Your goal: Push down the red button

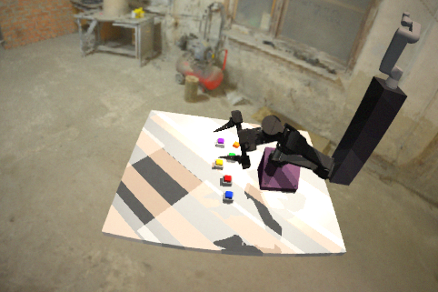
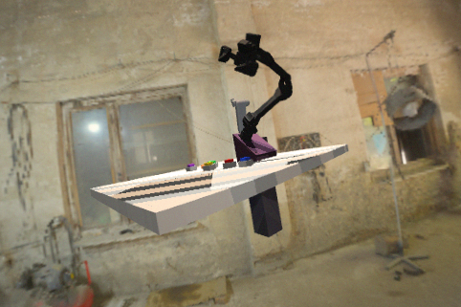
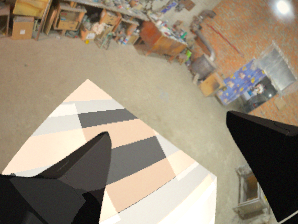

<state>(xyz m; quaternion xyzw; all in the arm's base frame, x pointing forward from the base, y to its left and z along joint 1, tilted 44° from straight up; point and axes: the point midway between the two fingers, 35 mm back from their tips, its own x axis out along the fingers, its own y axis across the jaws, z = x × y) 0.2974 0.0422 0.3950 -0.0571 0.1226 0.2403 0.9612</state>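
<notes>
The red button is 8 cm behind my gripper tip, 20 cm to the right of it and 39 cm below it. Round my gripper tip: orange block 9 cm behind, 49 cm to the right, 41 cm below; purple button 47 cm to the right, 39 cm below.
</notes>
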